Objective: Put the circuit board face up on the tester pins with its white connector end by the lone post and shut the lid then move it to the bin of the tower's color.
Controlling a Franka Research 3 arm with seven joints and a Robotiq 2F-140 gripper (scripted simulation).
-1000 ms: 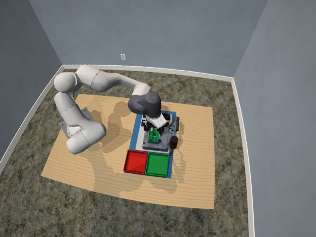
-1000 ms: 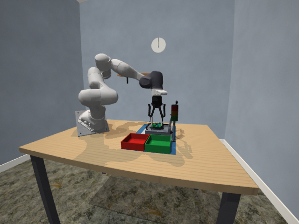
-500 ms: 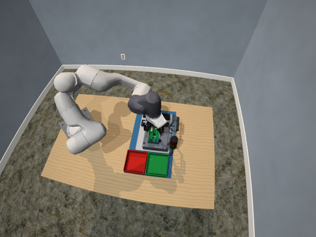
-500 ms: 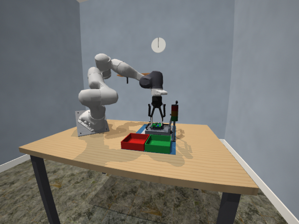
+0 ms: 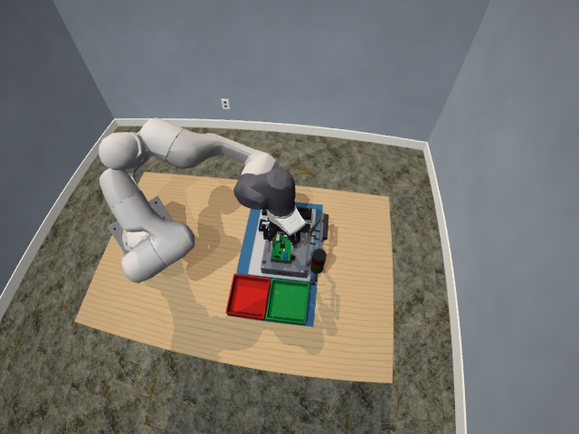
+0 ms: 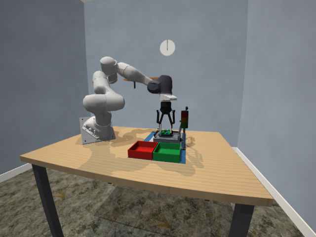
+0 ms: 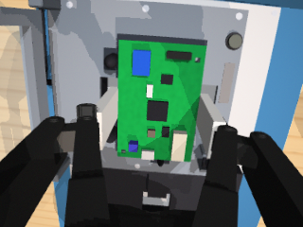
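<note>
Now: hand 2 cm above the green circuit board. The rest, counted from my hand: tester plate 4 cm below, 1 cm ahead; clear lid 12 cm ahead, 8 cm above, 3 cm to the right; green bin 21 cm to the right, 9 cm below, 1 cm behind.
</note>
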